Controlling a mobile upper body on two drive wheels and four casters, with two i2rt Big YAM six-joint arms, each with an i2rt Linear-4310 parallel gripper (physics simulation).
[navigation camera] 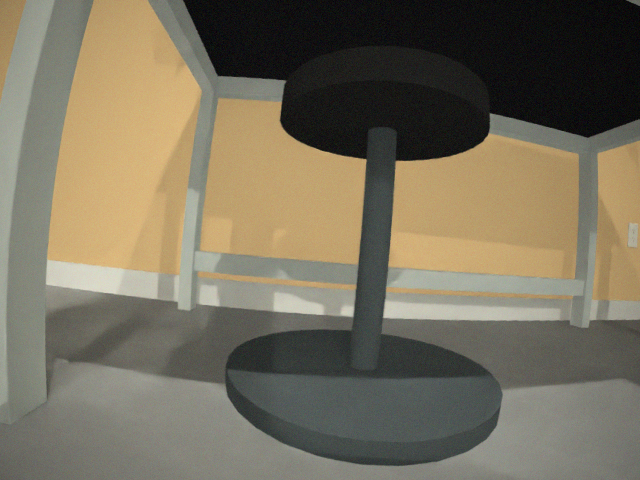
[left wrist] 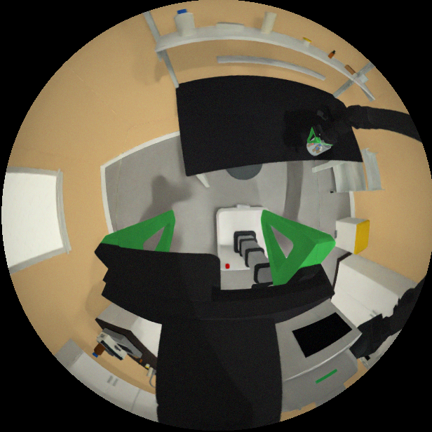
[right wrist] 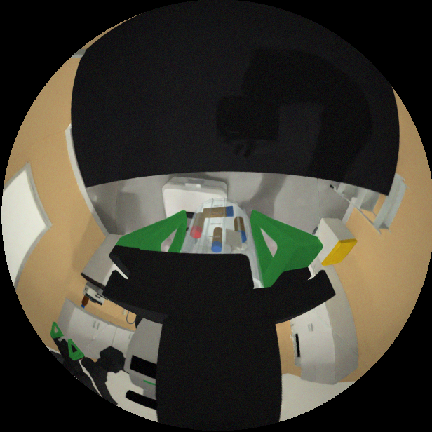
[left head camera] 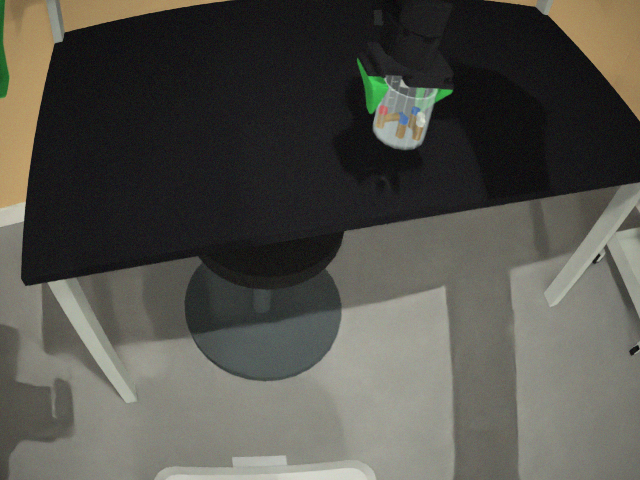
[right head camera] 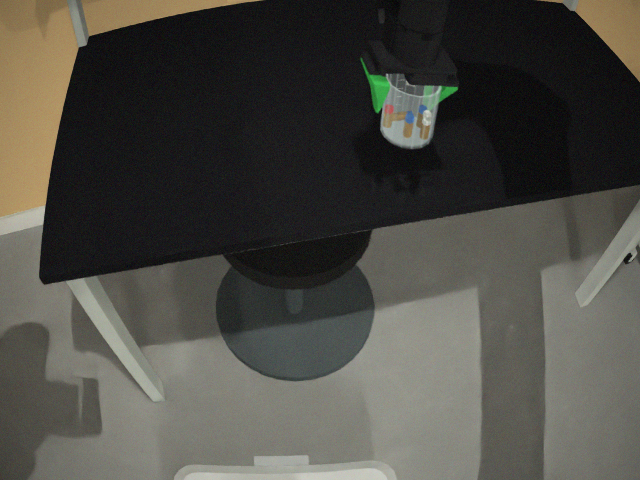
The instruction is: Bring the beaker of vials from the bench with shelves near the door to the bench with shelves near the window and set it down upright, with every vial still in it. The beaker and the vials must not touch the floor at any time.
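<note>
My right gripper (left head camera: 404, 103) (right head camera: 410, 102) (right wrist: 218, 214) is shut on the clear beaker (left head camera: 392, 135) (right head camera: 410, 142) (left wrist: 318, 147) (right wrist: 212, 222) and holds it roughly upright above the black bench top (left head camera: 206, 129) (right head camera: 206, 129) (left wrist: 225, 120) (right wrist: 150, 100), right of its middle in the head views. A shadow lies on the top below; the exact height is unclear. Several brown vials with red, blue and white caps are inside the beaker; one lies over. My left gripper (left wrist: 217, 214) is open and empty, away from the bench; a green finger shows at the left head view's edge.
A shelf (left wrist: 225, 34) with bottles runs above the bench's back. A round stool (left head camera: 268, 258) (right head camera: 299, 260) (navigation camera: 382, 103) stands partly under the front edge. Bench legs (left head camera: 93, 341) (navigation camera: 31, 206) flank it. A white cart (left wrist: 350, 175) stands to the right.
</note>
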